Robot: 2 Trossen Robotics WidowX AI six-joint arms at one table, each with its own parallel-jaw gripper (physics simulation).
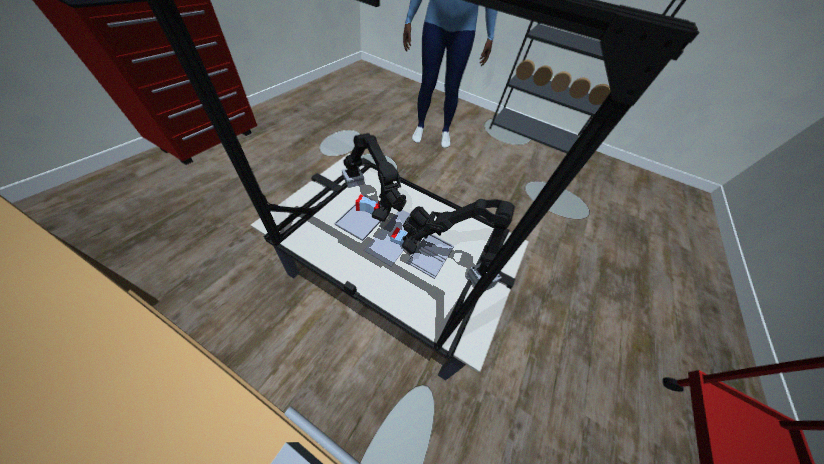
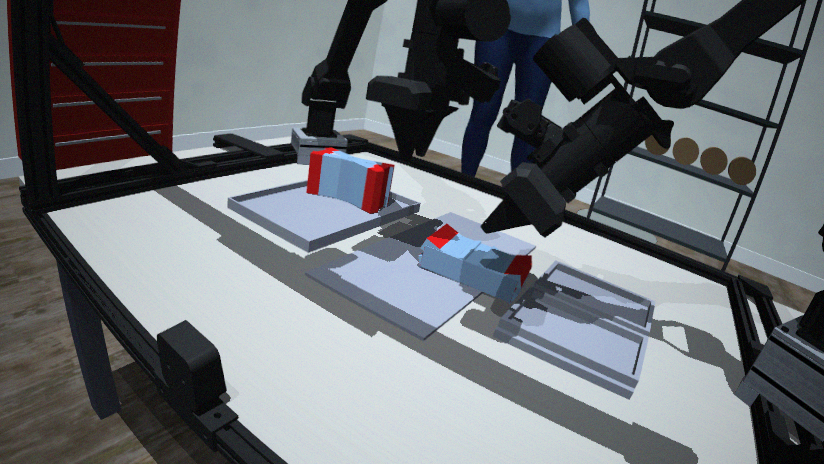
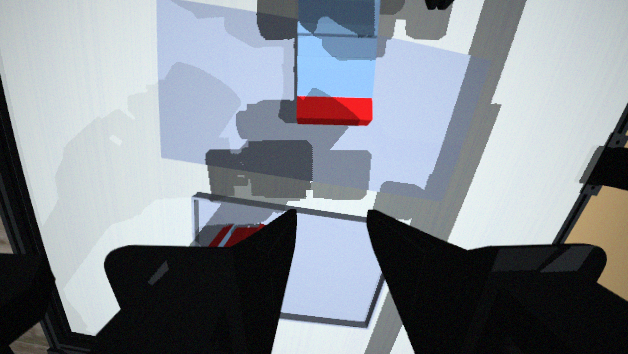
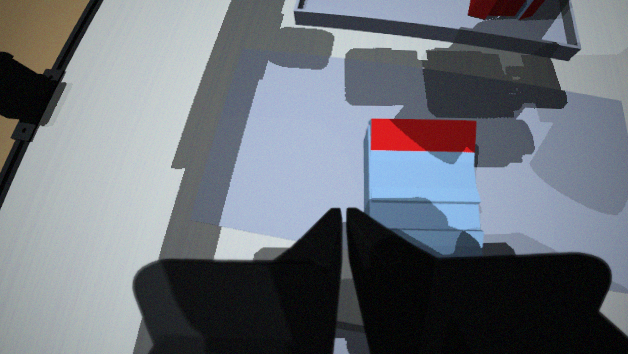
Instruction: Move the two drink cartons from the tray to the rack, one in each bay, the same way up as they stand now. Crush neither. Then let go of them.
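Seen in the pictures: left gripper, fingertip midpoint: (image 2: 412, 158) (image 3: 331, 216); right gripper, fingertip midpoint: (image 1: 403, 239) (image 2: 484, 229) (image 3: 433, 5) (image 4: 343, 218); left arm's base, link origin: (image 1: 352, 173) (image 2: 319, 133).
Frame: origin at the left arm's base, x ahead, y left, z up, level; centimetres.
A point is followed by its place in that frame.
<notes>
One light-blue carton with red ends (image 1: 366, 204) {x 26.4, y -2.0, z 0.8 cm} (image 2: 340, 178) {x 26.2, y -2.3, z -1.4 cm} (image 3: 247, 234) {x 30.6, y 3.2, z -3.3 cm} (image 4: 495, 7) {x 30.9, y 2.8, z -4.0 cm} stands on a long narrow side in the tray (image 1: 360, 225) {x 34.1, y -8.4, z -5.0 cm} (image 2: 268, 223) {x 36.8, y -15.0, z -4.5 cm} (image 4: 400, 30) {x 38.2, y -2.4, z -5.0 cm}. A second such carton (image 1: 399, 233) {x 48.3, y 7.0, z -2.0 cm} (image 2: 472, 262) {x 53.5, y 6.2, z -2.2 cm} (image 3: 335, 75) {x 49.7, y 7.0, z -2.1 cm} (image 4: 425, 175) {x 49.4, y 6.9, z -2.1 cm} lies broad face up on the middle mat, its rack-side end past the mat's edge. The two-bay rack (image 1: 429, 265) {x 69.4, y 13.0, z -4.5 cm} (image 2: 576, 360) {x 70.4, y 9.1, z -4.3 cm} holds no carton. My left gripper (image 1: 378, 215) {x 42.3, y 1.7, z 6.8 cm} (image 2: 414, 155) {x 42.3, y 1.7, z 6.8 cm} (image 3: 331, 216) {x 42.3, y 1.7, z 6.8 cm} is open, empty, above the table near the tray. My right gripper (image 2: 487, 229) {x 55.5, y 5.0, z 3.0 cm} (image 4: 343, 218) {x 55.5, y 5.0, z 3.0 cm} is shut, empty, above the lying carton's rack-side part.
The thin flat mat (image 1: 385, 247) {x 51.5, y -2.0, z -5.1 cm} (image 2: 397, 293) {x 54.3, y -3.2, z -5.2 cm} (image 3: 425, 110) {x 54.3, y -2.4, z -5.2 cm} (image 4: 295, 125) {x 51.4, y -3.1, z -5.2 cm} lies between tray and rack. A black frame surrounds the table, with a small black box (image 2: 190, 360) {x 68.4, y -24.8, z -0.2 cm} on its front edge. A person (image 1: 446, 57) stands behind the table.
</notes>
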